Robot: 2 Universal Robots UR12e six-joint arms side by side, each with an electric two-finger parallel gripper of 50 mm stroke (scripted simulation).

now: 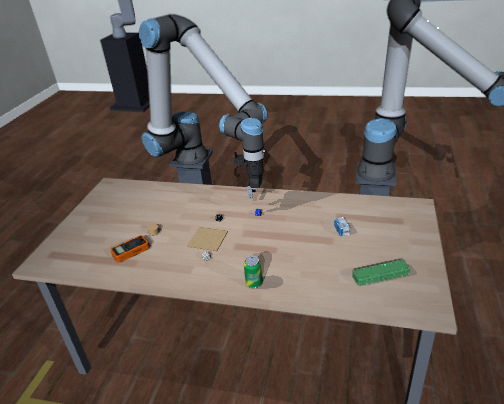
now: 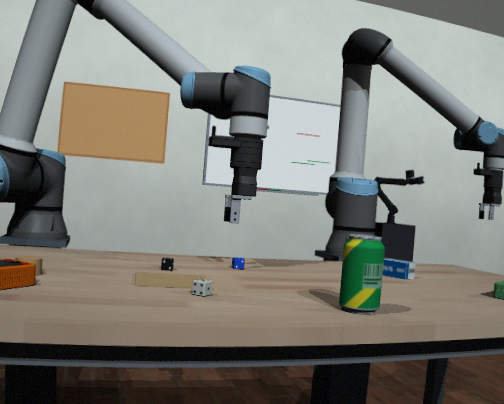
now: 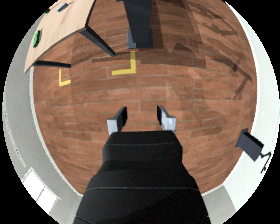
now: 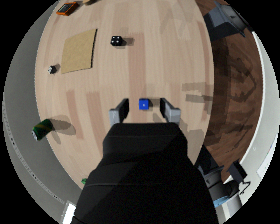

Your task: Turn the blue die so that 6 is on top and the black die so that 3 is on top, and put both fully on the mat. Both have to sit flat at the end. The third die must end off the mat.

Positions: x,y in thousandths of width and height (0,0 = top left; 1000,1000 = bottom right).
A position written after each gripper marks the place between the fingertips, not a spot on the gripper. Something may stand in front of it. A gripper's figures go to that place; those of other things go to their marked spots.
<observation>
The right gripper (image 2: 459,551): 1.24 m from the lens. A tan mat (image 2: 293,692): 0.99 m from the lens.
</observation>
